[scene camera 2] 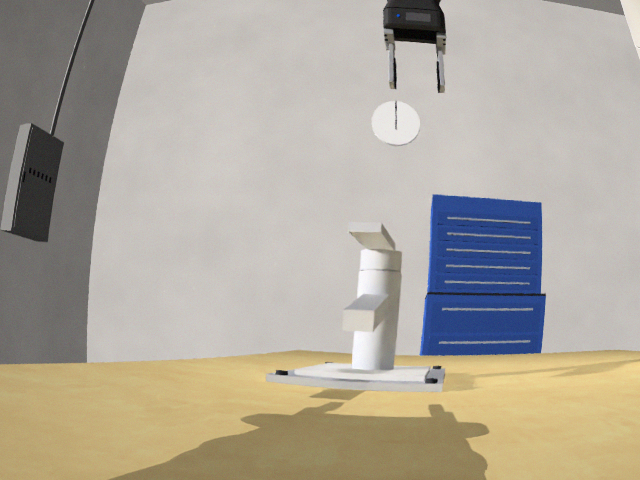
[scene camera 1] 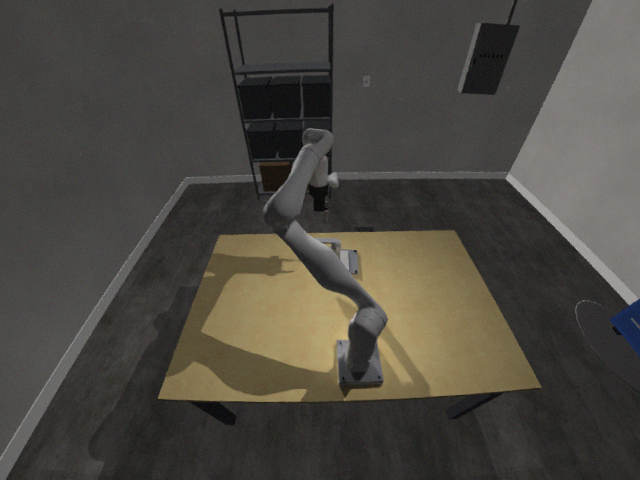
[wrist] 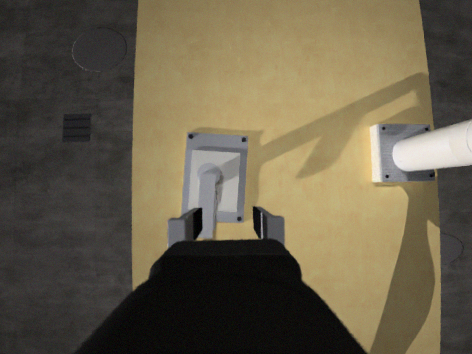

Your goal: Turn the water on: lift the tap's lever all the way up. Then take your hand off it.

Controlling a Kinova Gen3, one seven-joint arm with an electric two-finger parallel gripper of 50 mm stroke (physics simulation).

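Seen in the pictures: gripper, fingertip midpoint: (scene camera 2: 417, 87) (scene camera 1: 325, 218) (wrist: 227, 218); arm's base, origin of the base link: (scene camera 1: 357, 359) (wrist: 407, 155).
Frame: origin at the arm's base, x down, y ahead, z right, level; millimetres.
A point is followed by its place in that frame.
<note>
A white tap stands on a grey base plate (scene camera 1: 353, 261) @[x 27, y 523, z 60 mm] (scene camera 2: 330, 383) @[x 31, y 572, z -153 mm] (wrist: 216, 141) @[x 28, y 529, z 62 mm]. Its round column (scene camera 2: 378, 284) @[x -73, y 538, z -60 mm] carries a block-shaped spout (scene camera 2: 359, 319) @[x -32, y 550, z -160 mm] partway up. The lever (scene camera 1: 330, 241) @[x -121, y 532, z -64 mm] (scene camera 2: 371, 235) @[x -112, y 545, z -142 mm] (wrist: 207, 200) @[x -120, y 541, z -87 mm] is a flat bar on top of the column, reaching out above the spout; its exact angle is hard to tell. My gripper (scene camera 1: 324, 214) @[x -296, y 499, z -92 mm] (scene camera 2: 416, 88) @[x -296, y 499, z -92 mm] (wrist: 227, 218) @[x -296, y 499, z -92 mm] is open and empty, pointing down. It hangs high above the tap, apart from the lever. In the wrist view the lever's outer end shows between the fingers, nearer the left one.
The tap stands near the far edge of the wooden table (scene camera 1: 423, 294) @[x 35, y 297, z 371 mm] (scene camera 2: 103, 403) @[x 35, y 668, z -423 mm] (wrist: 300, 75) @[x 35, y 277, z 252 mm]. My arm's base (scene camera 1: 360, 383) @[x 23, y -80, z 3 mm] (wrist: 384, 170) @[x 0, y 74, z -40 mm] is bolted at the near edge. A shelf rack (scene camera 1: 330, 41), a wall cabinet (scene camera 1: 491, 62) (scene camera 2: 38, 186) and blue drawers (scene camera 2: 483, 325) stand beyond the table.
</note>
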